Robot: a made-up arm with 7 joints. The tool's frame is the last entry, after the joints. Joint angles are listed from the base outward.
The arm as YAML. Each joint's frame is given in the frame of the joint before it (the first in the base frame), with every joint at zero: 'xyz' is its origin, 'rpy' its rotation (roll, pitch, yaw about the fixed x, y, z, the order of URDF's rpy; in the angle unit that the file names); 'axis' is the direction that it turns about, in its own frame. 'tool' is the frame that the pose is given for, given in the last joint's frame.
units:
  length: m
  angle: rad
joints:
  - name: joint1
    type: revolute
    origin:
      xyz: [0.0, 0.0, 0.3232]
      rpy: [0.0, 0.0, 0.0]
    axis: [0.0, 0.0, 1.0]
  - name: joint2
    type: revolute
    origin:
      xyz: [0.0, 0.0, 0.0]
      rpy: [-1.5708, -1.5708, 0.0]
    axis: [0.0, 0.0, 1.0]
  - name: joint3
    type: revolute
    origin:
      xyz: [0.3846, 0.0, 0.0]
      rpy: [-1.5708, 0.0, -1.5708]
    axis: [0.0, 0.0, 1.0]
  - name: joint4
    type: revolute
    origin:
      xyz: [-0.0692, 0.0, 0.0]
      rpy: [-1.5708, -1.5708, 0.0]
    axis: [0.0, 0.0, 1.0]
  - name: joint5
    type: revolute
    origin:
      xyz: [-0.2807, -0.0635, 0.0]
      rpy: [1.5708, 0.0, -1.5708]
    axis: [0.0, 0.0, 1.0]
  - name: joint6
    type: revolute
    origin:
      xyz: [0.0, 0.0, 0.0]
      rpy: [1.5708, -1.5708, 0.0]
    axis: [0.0, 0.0, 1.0]
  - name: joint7
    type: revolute
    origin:
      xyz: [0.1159, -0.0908, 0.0]
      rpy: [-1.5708, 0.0, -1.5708]
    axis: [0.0, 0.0, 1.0]
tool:
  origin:
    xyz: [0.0, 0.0, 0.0]
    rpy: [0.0, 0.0, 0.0]
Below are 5 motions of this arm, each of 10 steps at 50 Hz.
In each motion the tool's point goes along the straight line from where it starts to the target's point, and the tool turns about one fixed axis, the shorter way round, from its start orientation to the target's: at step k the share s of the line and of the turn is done. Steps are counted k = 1, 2, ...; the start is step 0. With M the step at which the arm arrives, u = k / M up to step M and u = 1 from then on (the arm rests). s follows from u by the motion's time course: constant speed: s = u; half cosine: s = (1 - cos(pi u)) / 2; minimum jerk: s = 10 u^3 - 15 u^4 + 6 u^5.
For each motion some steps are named. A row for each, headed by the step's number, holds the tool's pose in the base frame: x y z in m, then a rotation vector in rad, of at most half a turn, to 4 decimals.
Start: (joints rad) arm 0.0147 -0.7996 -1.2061 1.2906 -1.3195 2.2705 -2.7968
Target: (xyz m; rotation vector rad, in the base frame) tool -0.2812 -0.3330 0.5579 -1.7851 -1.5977 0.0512
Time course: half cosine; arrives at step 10
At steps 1, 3, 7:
1: -0.2431 -0.3724 0.5483 -1.7381 -1.5582 0.3403
3: -0.2502 -0.3651 0.5501 -1.7483 -1.5669 0.2870
7: -0.2732 -0.3413 0.5559 -1.7767 -1.5908 0.1128

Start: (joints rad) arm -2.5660 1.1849 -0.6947 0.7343 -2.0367 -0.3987 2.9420
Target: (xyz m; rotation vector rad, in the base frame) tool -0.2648 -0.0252 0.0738 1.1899 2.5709 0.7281
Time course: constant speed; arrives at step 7
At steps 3, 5, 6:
3: -0.2602 -0.0312 0.0788 1.1807 2.5597 0.7116
5: -0.2625 -0.0282 0.0763 1.1853 2.5653 0.7198
6: -0.2636 -0.0267 0.0750 1.1876 2.5681 0.7240

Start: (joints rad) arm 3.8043 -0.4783 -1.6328 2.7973 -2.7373 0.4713 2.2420
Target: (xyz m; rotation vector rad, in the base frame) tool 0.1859 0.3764 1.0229 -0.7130 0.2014 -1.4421
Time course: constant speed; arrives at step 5
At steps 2, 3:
2: 0.1823 0.3701 1.0279 -0.6991 0.2157 -1.4546
3: 0.1835 0.3722 1.0262 -0.7038 0.2109 -1.4504

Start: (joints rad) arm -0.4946 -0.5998 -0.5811 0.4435 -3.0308 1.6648 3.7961
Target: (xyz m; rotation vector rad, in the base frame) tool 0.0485 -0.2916 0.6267 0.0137 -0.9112 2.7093
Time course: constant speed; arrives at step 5
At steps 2, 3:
2: 0.0529 -0.2894 0.6221 0.0467 -0.9267 2.7079
3: 0.0515 -0.2901 0.6237 0.0357 -0.9215 2.7084

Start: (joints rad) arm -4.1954 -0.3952 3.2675 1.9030 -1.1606 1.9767 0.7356
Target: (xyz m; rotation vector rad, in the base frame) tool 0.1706 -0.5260 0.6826 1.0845 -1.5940 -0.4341
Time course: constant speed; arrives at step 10
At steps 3, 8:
3: 0.1882 -0.5168 0.6479 1.1512 -1.6203 -0.5480
8: 0.1756 -0.5234 0.6727 1.1037 -1.6019 -0.4664

